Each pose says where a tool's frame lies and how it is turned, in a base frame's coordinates. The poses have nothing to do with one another.
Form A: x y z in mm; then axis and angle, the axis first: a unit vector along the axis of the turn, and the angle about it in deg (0 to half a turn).
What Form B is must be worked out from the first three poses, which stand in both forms.
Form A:
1: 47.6, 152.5, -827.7, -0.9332, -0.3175, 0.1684, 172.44
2: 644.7, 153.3, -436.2, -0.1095, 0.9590, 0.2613, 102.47
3: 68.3, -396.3, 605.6, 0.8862, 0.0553, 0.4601, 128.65
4: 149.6, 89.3, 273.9, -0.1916, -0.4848, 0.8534, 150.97
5: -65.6, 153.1, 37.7, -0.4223, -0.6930, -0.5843, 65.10
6: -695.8, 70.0, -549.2, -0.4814, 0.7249, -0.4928, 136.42
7: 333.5, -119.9, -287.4, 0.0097, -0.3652, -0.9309, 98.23
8: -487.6, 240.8, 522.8, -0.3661, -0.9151, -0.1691, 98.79
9: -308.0, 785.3, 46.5, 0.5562, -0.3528, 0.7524, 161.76
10: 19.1, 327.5, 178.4, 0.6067, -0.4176, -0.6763, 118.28
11: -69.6, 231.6, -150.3, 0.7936, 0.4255, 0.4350, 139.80
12: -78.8, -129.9, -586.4, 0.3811, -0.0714, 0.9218, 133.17
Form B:
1: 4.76, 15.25, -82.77, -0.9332, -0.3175, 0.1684, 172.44
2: 64.47, 15.33, -43.62, -0.1095, 0.9590, 0.2613, 102.47
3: 6.83, -39.63, 60.56, 0.8862, 0.0553, 0.4601, 128.65
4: 14.96, 8.93, 27.39, -0.1916, -0.4848, 0.8534, 150.97
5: -6.56, 15.31, 3.77, -0.4223, -0.6930, -0.5843, 65.10
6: -69.58, 7.00, -54.92, -0.4814, 0.7249, -0.4928, 136.42
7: 33.35, -11.99, -28.74, 0.0097, -0.3652, -0.9309, 98.23
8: -48.76, 24.08, 52.28, -0.3661, -0.9151, -0.1691, 98.79
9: -30.80, 78.53, 4.65, 0.5562, -0.3528, 0.7524, 161.76
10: 1.91, 32.75, 17.84, 0.6067, -0.4176, -0.6763, 118.28
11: -6.96, 23.16, -15.03, 0.7936, 0.4255, 0.4350, 139.80
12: -7.88, -12.99, -58.64, 0.3811, -0.0714, 0.9218, 133.17
